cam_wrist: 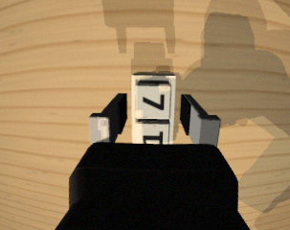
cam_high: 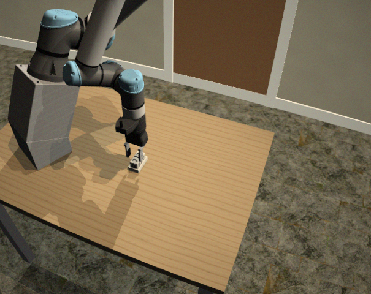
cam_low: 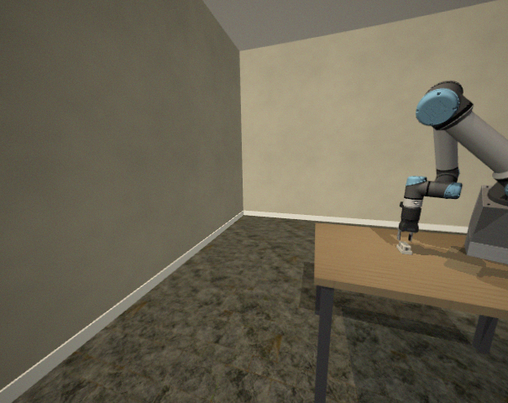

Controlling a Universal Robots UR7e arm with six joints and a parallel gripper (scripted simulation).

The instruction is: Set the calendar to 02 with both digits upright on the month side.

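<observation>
The digit cube lies 5 cm below my hand. Round my hand: calendar tray: 2 cm to the left, 6 cm below.
</observation>
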